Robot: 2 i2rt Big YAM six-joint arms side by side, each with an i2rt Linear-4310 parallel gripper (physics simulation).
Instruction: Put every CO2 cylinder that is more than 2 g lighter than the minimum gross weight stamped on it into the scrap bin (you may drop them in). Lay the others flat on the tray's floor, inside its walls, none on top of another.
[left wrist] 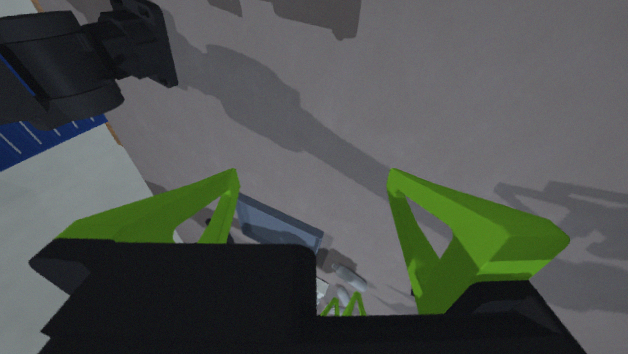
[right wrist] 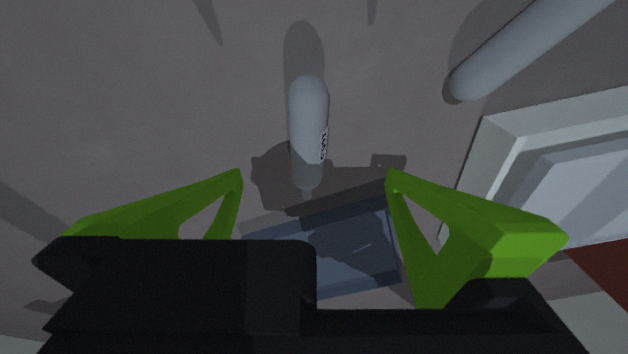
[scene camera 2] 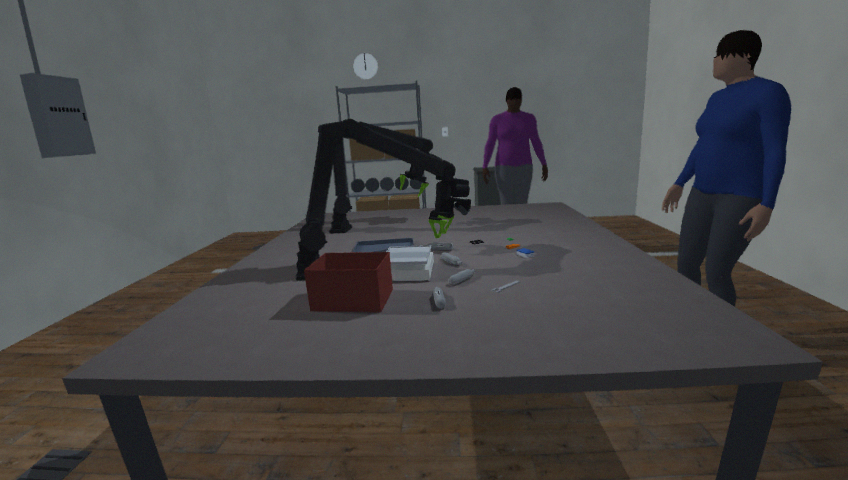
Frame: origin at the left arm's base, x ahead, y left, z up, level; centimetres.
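Seen in the pictures: left gripper, between the fingertips: (left wrist: 313, 176) (scene camera 2: 409, 193); right gripper, between the fingertips: (left wrist: 346, 295) (right wrist: 313, 176) (scene camera 2: 440, 235); left arm's base, origin of its link: (left wrist: 150, 41) (scene camera 2: 341, 230).
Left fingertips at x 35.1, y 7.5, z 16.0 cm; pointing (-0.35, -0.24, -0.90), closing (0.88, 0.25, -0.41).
Note:
Pixels of each thing's top centre, then the offset from my left fingertips to it.
- blue-grey tray, centre of its top: (right wrist: 336, 269) (left wrist: 275, 236) (scene camera 2: 384, 245) dz -14.0, dx -5.6, dy -44.2 cm
- red scrap bin, centre of its top: (scene camera 2: 348, 260) dz -4.0, dx -5.5, dy -91.3 cm
- white box, centre of its top: (right wrist: 563, 201) (scene camera 2: 401, 260) dz -12.0, dx +5.5, dy -69.2 cm
- wrench, centre of its top: (scene camera 2: 506, 285) dz -15.7, dx +38.7, dy -83.2 cm
- blue-and-white block, centre of its top: (scene camera 2: 525, 250) dz -14.2, dx +48.7, dy -54.5 cm
- orange item, centre of its top: (scene camera 2: 513, 244) dz -15.1, dx +45.7, dy -44.0 cm
Four grey cylinders lie on the table in scene camera 2: one (scene camera 2: 442, 245) (left wrist: 351, 277) (right wrist: 309, 120) beside the blue-grey tray (left wrist: 300, 223) (right wrist: 357, 250), a second (scene camera 2: 450, 259) (right wrist: 530, 45) by the white box, a third (scene camera 2: 461, 276) and a fourth (scene camera 2: 438, 297) nearer the camera. The red scrap bin (scene camera 2: 345, 291) (right wrist: 605, 265) stands at the left front. My right gripper (scene camera 2: 441, 231) (right wrist: 313, 176) is open and empty above the first cylinder, whose partly turned label is unreadable. My left gripper (scene camera 2: 412, 184) (left wrist: 313, 176) is open and empty, high above the table.
The white box (scene camera 2: 410, 271) (right wrist: 500, 131), perhaps a scale, stands between bin and tray. A wrench (scene camera 2: 505, 286), a blue-and-white block (scene camera 2: 525, 252), an orange item (scene camera 2: 512, 246) and a flat black frame lie at the right. Two people stand beyond the table.

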